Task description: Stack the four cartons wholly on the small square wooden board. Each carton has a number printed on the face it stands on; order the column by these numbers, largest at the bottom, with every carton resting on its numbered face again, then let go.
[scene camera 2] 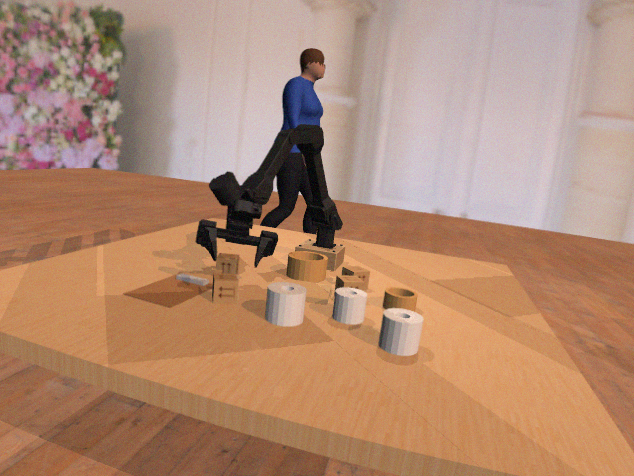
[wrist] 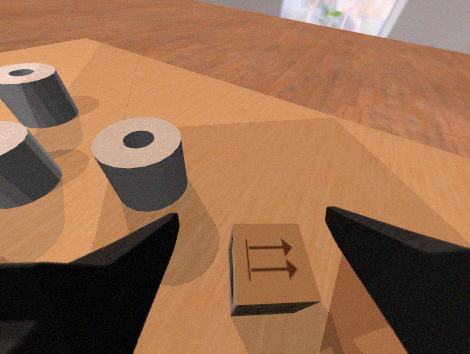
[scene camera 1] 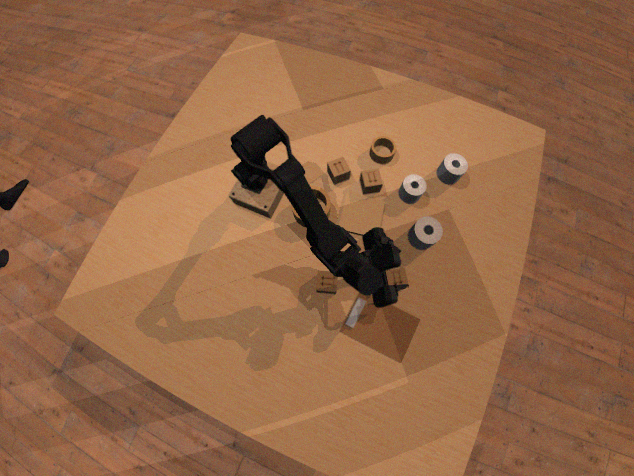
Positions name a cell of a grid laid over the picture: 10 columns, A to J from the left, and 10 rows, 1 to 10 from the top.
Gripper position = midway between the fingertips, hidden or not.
Note:
My gripper (scene camera 2: D6) is open and holds nothing. I also see a square wooden board (scene camera 1: F5).
My gripper shows as well in the wrist view (wrist: F7) and in scene camera 1 (scene camera 1: G6).

